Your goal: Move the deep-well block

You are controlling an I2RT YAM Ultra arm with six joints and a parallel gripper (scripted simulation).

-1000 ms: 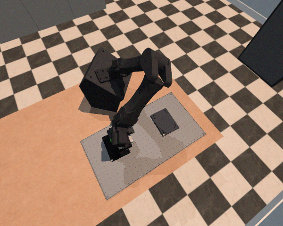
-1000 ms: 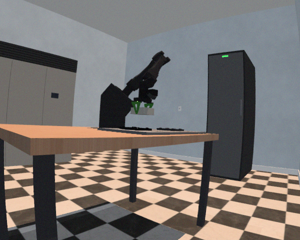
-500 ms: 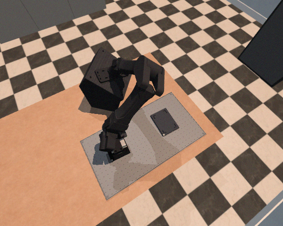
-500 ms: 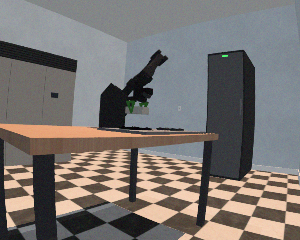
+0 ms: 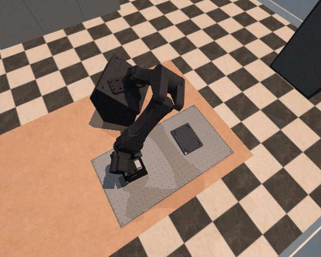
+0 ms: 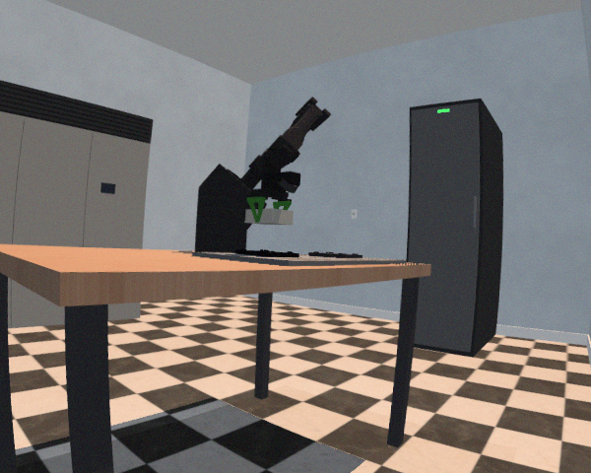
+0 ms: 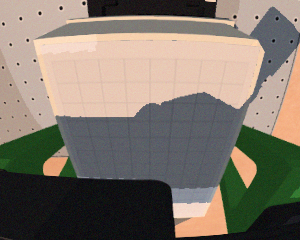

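Right now my hand is 10 mm below the deep-well block. From my hand the other things lie so: plate nest N1: 10 mm ahead, 340 mm to the left, 100 mm below; plate nest N2: 100 mm below.
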